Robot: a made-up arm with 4 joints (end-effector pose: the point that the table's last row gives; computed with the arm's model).
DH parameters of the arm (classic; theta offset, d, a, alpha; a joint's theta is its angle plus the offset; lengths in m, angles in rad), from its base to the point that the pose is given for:
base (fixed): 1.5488 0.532 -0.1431 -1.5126
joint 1: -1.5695 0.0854 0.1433 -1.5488
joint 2: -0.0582 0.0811 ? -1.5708
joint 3: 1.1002 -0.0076 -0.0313 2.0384
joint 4: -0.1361 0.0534 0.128 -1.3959
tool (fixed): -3.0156 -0.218 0 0
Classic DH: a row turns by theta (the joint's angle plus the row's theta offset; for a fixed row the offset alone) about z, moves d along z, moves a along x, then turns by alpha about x.
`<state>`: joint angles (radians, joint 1 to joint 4).
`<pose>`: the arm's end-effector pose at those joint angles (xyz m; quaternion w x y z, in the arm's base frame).
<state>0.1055 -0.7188 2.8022 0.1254</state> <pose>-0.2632 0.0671 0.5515 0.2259 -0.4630 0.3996 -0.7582</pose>
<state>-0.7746 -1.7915 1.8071 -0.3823</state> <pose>-0.0701 0.0595 0.5932 0.0412 -0.0606 0.6732 -0.7358</pose>
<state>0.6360 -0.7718 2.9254 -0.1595</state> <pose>-0.3256 0.0178 0.4919 0.1650 -0.6382 0.1711 -0.7322</pose>
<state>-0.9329 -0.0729 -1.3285 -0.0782</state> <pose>-0.3238 -0.3235 0.6852 0.7754 0.1046 0.4518 0.4285</pose>
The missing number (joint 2, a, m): 0.05
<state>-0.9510 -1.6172 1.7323 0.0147</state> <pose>-0.0178 -0.0010 0.6117 0.0987 -0.0138 -0.7176 0.6893</pose>
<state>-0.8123 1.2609 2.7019 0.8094</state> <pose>-0.1969 -0.1274 0.8408 0.0129 -0.8502 0.4888 -0.1950</pose>
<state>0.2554 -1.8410 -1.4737 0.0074</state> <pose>-0.1630 -0.1475 0.4280 0.8896 -0.4195 -0.1284 -0.1268</pose>
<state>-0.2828 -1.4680 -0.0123 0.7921</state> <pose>-0.2104 -0.2611 0.5626 0.8078 -0.2774 0.1128 0.5078</pose>
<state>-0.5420 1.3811 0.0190 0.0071</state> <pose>-0.1298 -0.3409 0.8341 0.1338 0.5984 0.6240 0.4844</pose>
